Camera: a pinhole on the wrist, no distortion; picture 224 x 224 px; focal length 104.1 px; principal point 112.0 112.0 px. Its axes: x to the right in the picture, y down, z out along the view. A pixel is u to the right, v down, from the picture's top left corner.
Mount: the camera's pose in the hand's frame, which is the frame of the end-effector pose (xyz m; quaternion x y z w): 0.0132 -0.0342 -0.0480 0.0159 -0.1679 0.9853 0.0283
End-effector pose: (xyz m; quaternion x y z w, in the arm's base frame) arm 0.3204 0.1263 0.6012 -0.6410 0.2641 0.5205 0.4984
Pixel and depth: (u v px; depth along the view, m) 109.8 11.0 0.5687
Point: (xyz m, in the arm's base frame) -0.1816 0.6436 0.4529
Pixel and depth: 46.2 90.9 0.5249
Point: 0.3535 0.6653 0.3277
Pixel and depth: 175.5 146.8 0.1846
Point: 0.3711 0.2631 0.7514
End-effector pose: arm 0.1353 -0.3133 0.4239 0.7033 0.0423 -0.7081 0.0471
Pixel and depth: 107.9 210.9 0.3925
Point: -0.1269 0.1739 0.4076
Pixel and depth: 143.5 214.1 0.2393
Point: -0.0084 0.0025 0.4907
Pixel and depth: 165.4 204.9 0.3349
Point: -0.0912 0.0805 0.5917
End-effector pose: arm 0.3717 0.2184 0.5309 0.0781 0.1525 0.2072 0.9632
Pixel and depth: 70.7 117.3 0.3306
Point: 0.6470 0.1099 0.6941
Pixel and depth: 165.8 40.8 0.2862
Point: 0.3428 0.2003 0.8500
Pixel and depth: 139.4 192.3 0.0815
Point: 0.4105 0.1056 0.5165
